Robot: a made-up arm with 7 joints. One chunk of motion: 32 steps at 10 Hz.
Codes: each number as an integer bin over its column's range. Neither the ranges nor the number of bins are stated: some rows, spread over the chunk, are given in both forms.
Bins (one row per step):
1: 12 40 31 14 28 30 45
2: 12 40 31 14 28 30 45
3: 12 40 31 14 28 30 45
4: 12 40 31 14 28 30 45
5: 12 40 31 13 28 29 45
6: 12 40 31 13 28 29 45
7: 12 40 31 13 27 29 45
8: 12 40 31 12 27 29 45
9: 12 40 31 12 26 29 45
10: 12 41 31 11 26 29 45
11: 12 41 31 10 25 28 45
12: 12 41 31 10 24 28 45
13: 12 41 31 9 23 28 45
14: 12 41 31 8 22 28 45
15: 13 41 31 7 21 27 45
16: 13 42 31 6 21 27 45
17: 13 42 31 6 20 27 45
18: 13 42 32 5 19 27 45
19: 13 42 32 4 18 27 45
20: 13 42 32 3 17 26 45
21: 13 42 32 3 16 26 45
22: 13 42 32 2 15 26 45
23: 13 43 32 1 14 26 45
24: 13 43 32 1 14 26 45
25: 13 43 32 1 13 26 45
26: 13 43 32 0 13 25 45
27: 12 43 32 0 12 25 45
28: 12 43 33 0 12 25 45
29: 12 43 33 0 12 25 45
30: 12 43 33 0 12 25 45
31: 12 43 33 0 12 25 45
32: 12 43 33 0 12 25 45
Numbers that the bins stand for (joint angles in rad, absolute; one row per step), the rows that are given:
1: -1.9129 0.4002 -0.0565 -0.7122 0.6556 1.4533 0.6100
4: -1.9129 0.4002 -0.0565 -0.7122 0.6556 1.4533 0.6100
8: -1.9129 0.4002 -0.0565 -0.8462 0.5914 1.4022 0.6100
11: -1.9129 0.4484 -0.0565 -0.9802 0.4632 1.3511 0.6100
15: -1.8414 0.4484 -0.0565 -1.1811 0.2067 1.3000 0.6100
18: -1.8414 0.4967 0.0365 -1.3151 0.0784 1.3000 0.6100
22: -1.8414 0.4967 0.0365 -1.5160 -0.1781 1.2489 0.6100
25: -1.8414 0.5449 0.0365 -1.5830 -0.3063 1.2489 0.6100
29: -1.9129 0.5449 0.1295 -1.6500 -0.3705 1.1978 0.6100
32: -1.9129 0.5449 0.1295 -1.6500 -0.3705 1.1978 0.6100
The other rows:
2: -1.9129 0.4002 -0.0565 -0.7122 0.6556 1.4533 0.6100
3: -1.9129 0.4002 -0.0565 -0.7122 0.6556 1.4533 0.6100
5: -1.9129 0.4002 -0.0565 -0.7792 0.6556 1.4022 0.6100
6: -1.9129 0.4002 -0.0565 -0.7792 0.6556 1.4022 0.6100
7: -1.9129 0.4002 -0.0565 -0.7792 0.5914 1.4022 0.6100
9: -1.9129 0.4002 -0.0565 -0.8462 0.5273 1.4022 0.6100
10: -1.9129 0.4484 -0.0565 -0.9132 0.5273 1.4022 0.6100
12: -1.9129 0.4484 -0.0565 -0.9802 0.3990 1.3511 0.6100
13: -1.9129 0.4484 -0.0565 -1.0471 0.3349 1.3511 0.6100
14: -1.9129 0.4484 -0.0565 -1.1141 0.2708 1.3511 0.6100
16: -1.8414 0.4967 -0.0565 -1.2481 0.2067 1.3000 0.6100
17: -1.8414 0.4967 -0.0565 -1.2481 0.1425 1.3000 0.6100
19: -1.8414 0.4967 0.0365 -1.3821 0.0143 1.3000 0.6100
20: -1.8414 0.4967 0.0365 -1.4490 -0.0498 1.2489 0.6100
21: -1.8414 0.4967 0.0365 -1.4490 -0.1140 1.2489 0.6100
23: -1.8414 0.5449 0.0365 -1.5830 -0.2422 1.2489 0.6100
24: -1.8414 0.5449 0.0365 -1.5830 -0.2422 1.2489 0.6100
26: -1.8414 0.5449 0.0365 -1.6500 -0.3063 1.1978 0.6100
27: -1.9129 0.5449 0.0365 -1.6500 -0.3705 1.1978 0.6100
28: -1.9129 0.5449 0.1295 -1.6500 -0.3705 1.1978 0.6100
30: -1.9129 0.5449 0.1295 -1.6500 -0.3705 1.1978 0.6100
31: -1.9129 0.5449 0.1295 -1.6500 -0.3705 1.1978 0.6100

